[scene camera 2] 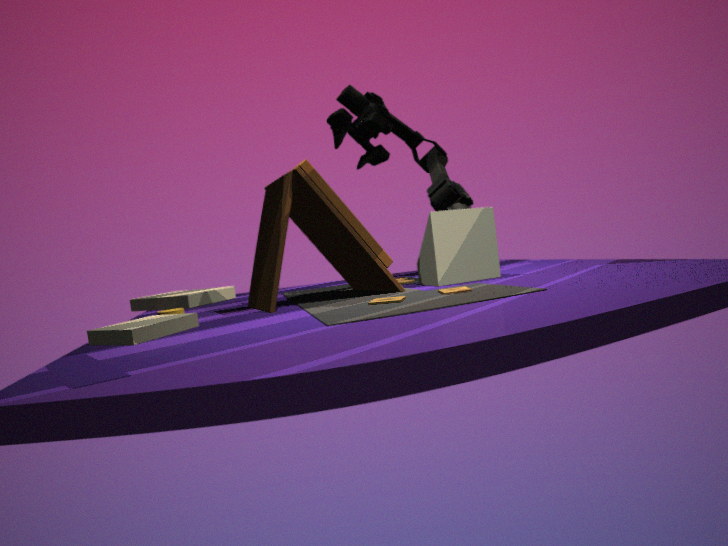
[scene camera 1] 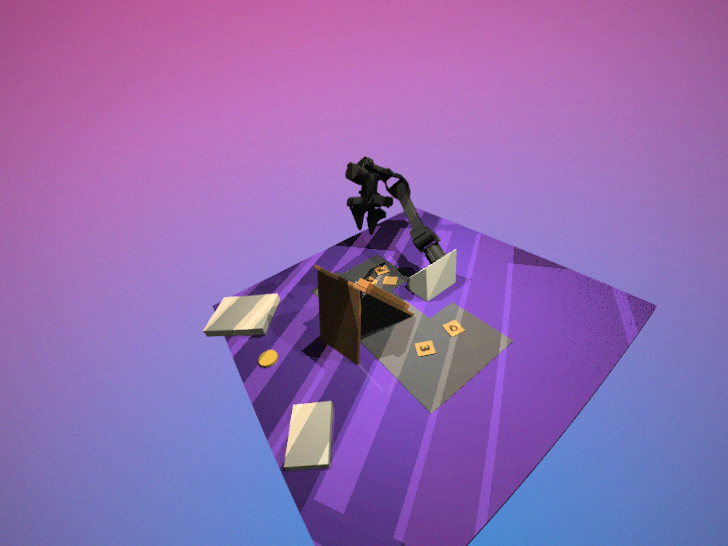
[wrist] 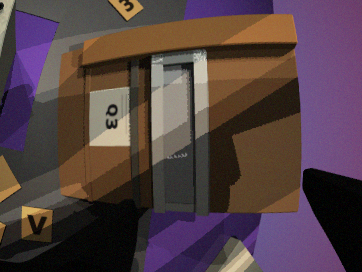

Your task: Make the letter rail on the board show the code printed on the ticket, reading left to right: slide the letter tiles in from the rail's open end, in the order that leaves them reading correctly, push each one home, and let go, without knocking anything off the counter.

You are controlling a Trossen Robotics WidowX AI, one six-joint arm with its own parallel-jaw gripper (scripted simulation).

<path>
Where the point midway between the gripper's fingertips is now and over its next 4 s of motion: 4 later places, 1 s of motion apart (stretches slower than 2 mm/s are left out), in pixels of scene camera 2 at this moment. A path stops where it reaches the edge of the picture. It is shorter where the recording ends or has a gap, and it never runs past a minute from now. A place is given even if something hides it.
My gripper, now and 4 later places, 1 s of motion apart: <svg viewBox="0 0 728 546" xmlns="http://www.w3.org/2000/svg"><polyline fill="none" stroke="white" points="347,158 432,244 453,280 455,291 452,282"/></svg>
</path>
